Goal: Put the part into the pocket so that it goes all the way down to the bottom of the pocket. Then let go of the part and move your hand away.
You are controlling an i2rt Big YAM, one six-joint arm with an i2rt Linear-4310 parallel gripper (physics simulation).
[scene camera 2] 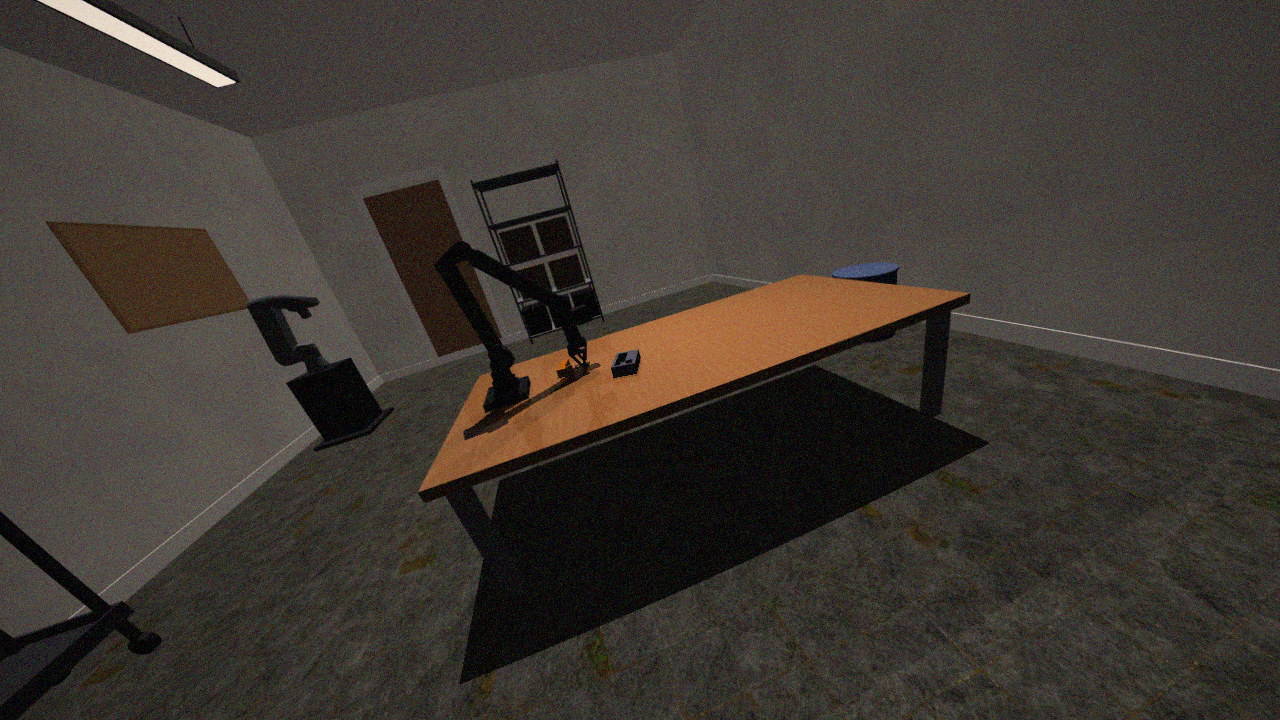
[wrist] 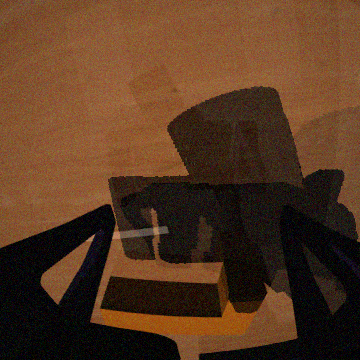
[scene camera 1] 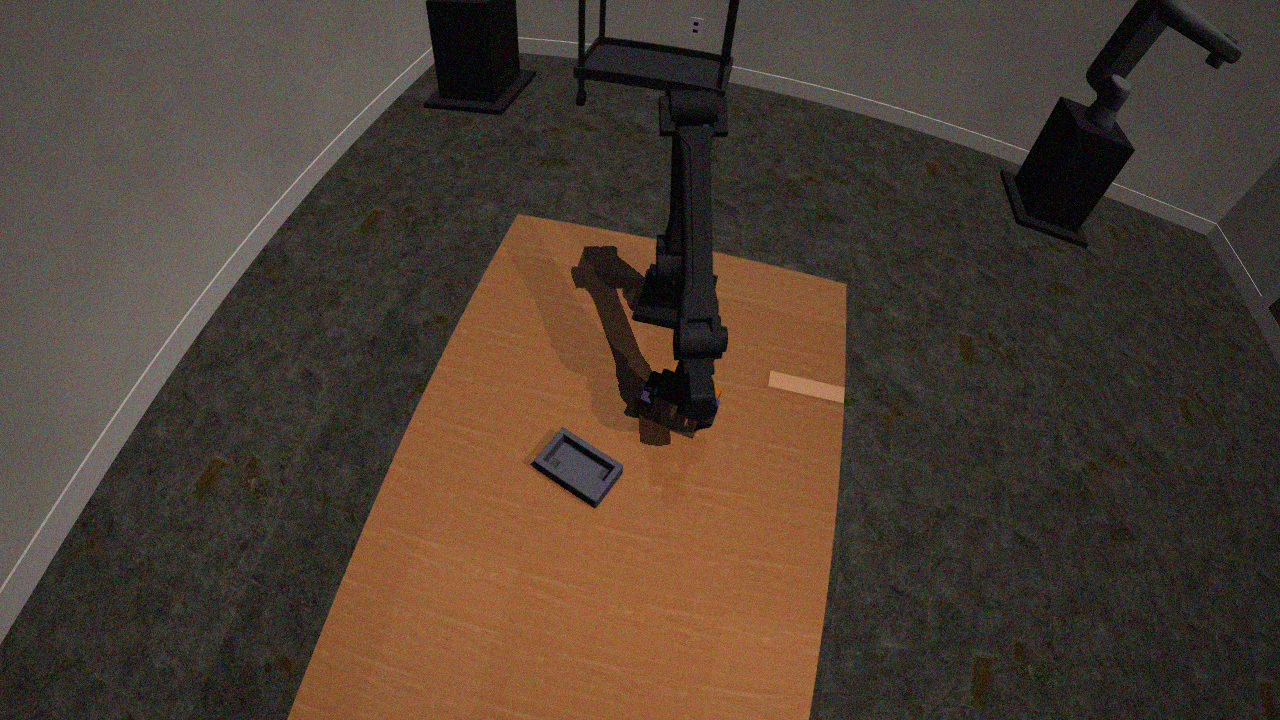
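Where they show: gripper, between the fingertips: (scene camera 2: 584, 363) (wrist: 194, 214) (scene camera 1: 672, 419); arm's base, origin of its link: (scene camera 2: 507, 389) (scene camera 1: 677, 295).
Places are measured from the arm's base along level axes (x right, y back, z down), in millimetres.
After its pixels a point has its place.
The orange part (scene camera 1: 716, 392) @(x -130, y -231, z -1 mm) (scene camera 2: 564, 368) @(x -27, y -225, z -2 mm) (wrist: 200, 322) @(x -65, y -221, z -2 mm) lies on the table, mostly hidden by the gripper in scene camera 1. In the wrist view it has a raised block with a dark, shaded side on an orange base. My gripper (scene camera 1: 664, 422) @(x -58, y -306, z 16 mm) (scene camera 2: 583, 360) @(x -58, y -306, z 16 mm) (wrist: 194, 214) @(x -58, y -306, z 16 mm) is open, low over the table at the part. The part shows between and behind the spread fingers, not gripped. The dark grey pocket block (scene camera 1: 605, 486) @(x 27, y -489, z -7 mm) (scene camera 2: 625, 370) @(x 155, y -440, z 13 mm) lies flat on the table, beyond the gripper from the arm's base. Its recess holds no orange part.
The wooden table (scene camera 1: 572, 608) @(x 23, y -720, z 29 mm) (scene camera 2: 760, 331) @(x 168, y -973, z 28 mm) carries the arm's base (scene camera 1: 657, 304) @(x 36, y -43, z -4 mm) (scene camera 2: 507, 392) @(x 59, y -10, z -10 mm) at one end. A pale strip (scene camera 1: 805, 386) lies near one table edge. The arm's shadow falls over the gripper area. A wheeled cart (scene camera 1: 653, 64) and another robot on a pedestal (scene camera 1: 1074, 161) (scene camera 2: 335, 398) stand off the table.
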